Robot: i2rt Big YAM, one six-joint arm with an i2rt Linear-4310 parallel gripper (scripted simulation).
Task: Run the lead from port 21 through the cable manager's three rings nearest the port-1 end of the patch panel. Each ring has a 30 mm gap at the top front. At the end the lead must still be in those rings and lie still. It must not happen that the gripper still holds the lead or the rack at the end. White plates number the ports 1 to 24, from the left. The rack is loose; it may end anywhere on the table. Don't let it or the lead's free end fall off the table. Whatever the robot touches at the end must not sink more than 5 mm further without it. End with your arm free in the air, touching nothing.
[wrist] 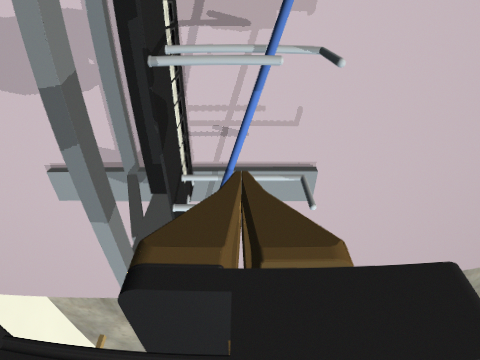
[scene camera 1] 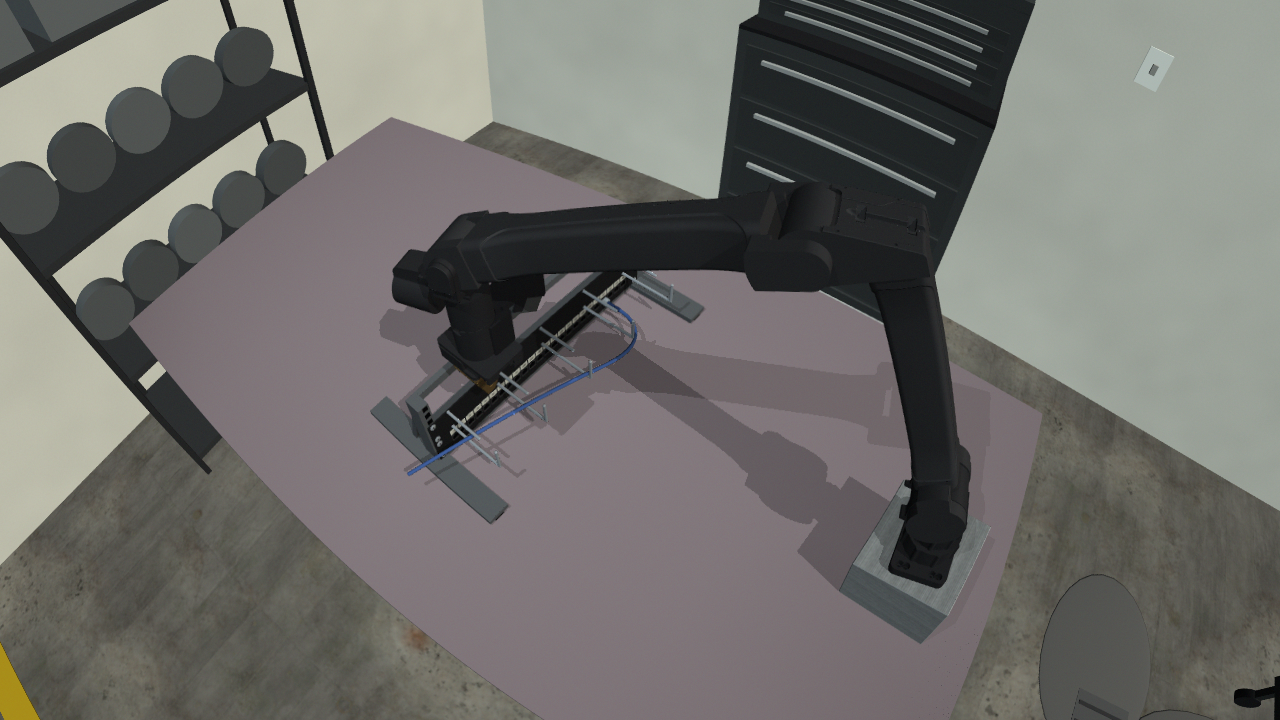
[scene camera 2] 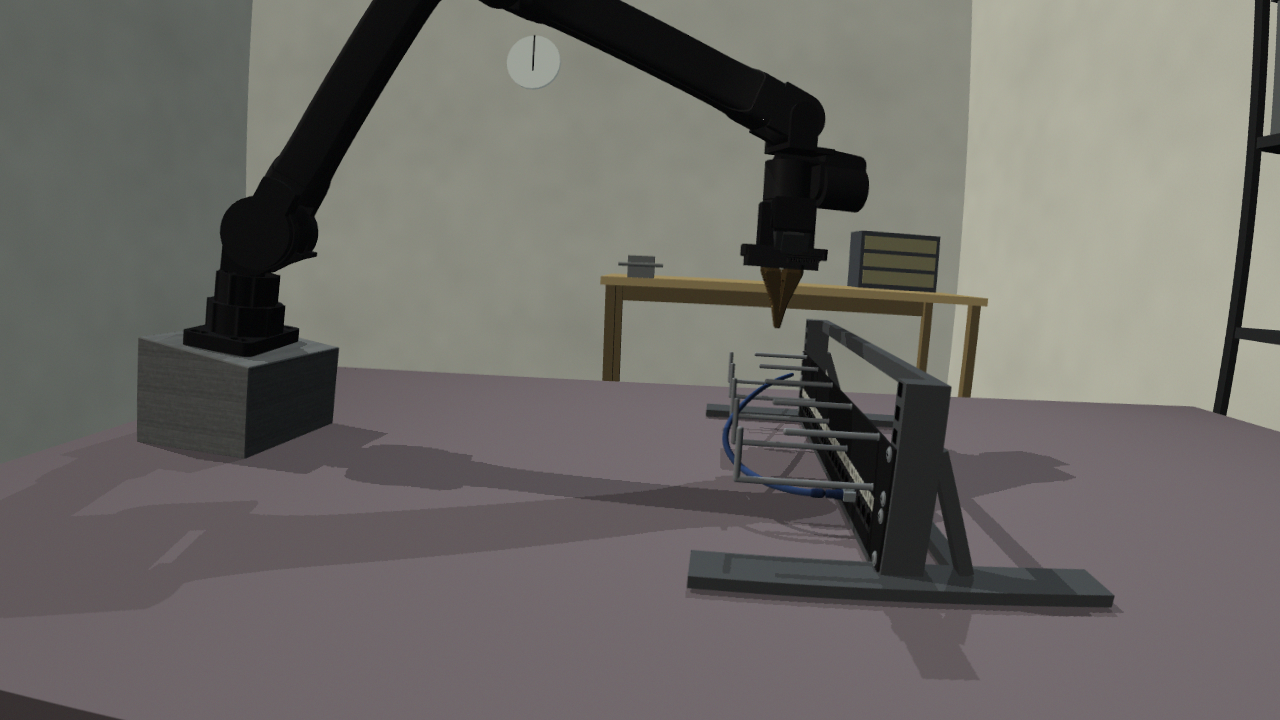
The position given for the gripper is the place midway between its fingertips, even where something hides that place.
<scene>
In view: the gripper [scene camera 1: 490, 389] and a patch panel [scene camera 2: 892, 521].
The patch panel is seen too in the wrist view [wrist: 45, 38] and in scene camera 1 [scene camera 1: 566, 319]. The gripper also shows in the wrist view [wrist: 241, 182] and in scene camera 2 [scene camera 2: 776, 327].
</scene>
